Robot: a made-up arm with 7 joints. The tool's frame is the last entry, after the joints.
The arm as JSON. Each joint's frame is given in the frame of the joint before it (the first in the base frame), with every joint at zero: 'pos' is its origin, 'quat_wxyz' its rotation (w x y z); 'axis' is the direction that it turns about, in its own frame. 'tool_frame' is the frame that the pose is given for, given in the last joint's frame.
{
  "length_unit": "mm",
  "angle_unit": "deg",
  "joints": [
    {
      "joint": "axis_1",
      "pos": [
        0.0,
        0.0,
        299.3
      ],
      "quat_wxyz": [
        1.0,
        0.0,
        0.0,
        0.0
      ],
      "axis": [
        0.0,
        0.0,
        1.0
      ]
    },
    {
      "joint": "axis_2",
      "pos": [
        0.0,
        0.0,
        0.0
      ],
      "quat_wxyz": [
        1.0,
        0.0,
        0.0,
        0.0
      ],
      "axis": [
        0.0,
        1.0,
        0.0
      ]
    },
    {
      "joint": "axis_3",
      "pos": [
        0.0,
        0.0,
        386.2
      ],
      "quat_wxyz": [
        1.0,
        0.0,
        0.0,
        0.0
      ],
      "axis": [
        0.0,
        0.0,
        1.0
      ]
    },
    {
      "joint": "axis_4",
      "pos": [
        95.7,
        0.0,
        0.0
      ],
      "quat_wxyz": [
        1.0,
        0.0,
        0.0,
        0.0
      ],
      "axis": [
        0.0,
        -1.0,
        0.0
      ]
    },
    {
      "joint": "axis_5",
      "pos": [
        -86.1,
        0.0,
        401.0
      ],
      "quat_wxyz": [
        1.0,
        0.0,
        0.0,
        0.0
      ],
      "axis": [
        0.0,
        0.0,
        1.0
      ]
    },
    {
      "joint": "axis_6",
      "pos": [
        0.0,
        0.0,
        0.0
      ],
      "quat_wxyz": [
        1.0,
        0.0,
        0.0,
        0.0
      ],
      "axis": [
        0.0,
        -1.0,
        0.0
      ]
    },
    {
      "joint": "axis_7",
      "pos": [
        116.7,
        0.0,
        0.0
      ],
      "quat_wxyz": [
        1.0,
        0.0,
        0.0,
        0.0
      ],
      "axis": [
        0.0,
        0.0,
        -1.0
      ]
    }
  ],
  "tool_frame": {
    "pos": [
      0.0,
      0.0,
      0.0
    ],
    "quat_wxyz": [
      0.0,
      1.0,
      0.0,
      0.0
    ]
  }
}
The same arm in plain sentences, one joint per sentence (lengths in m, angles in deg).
The arm has seven revolute joints in a row. What follows holds with every joint at zero, and every direction is one of the base frame's. Joint 1 is mounted 0.2993 m along +z from the base frame's origin and rotates about +z. Joint 2 is mounted at the same point as joint 1 and rotates about +y. Joint 3 is mounted 0.3862 m along +z from joint 2 and rotates about +z. Joint 4 is mounted 0.0957 m along +x from joint 3 and rotates about -y. Joint 5 is mounted 0.0861 m along -x and 0.4010 m along +z from joint 4 and rotates about +z. Joint 6 is mounted at the same point as joint 5 and rotates about -y. Joint 7 is mounted 0.1167 m along +x from joint 6 and rotates about -z. The tool frame, which is the frame that the pose is given for, is mounted at the same point as joint 7; its axes are the base frame's turned by roll 180.00, pitch 0.00 and yaw 0.00 deg (as in URDF: about the fixed x, then y, then z).
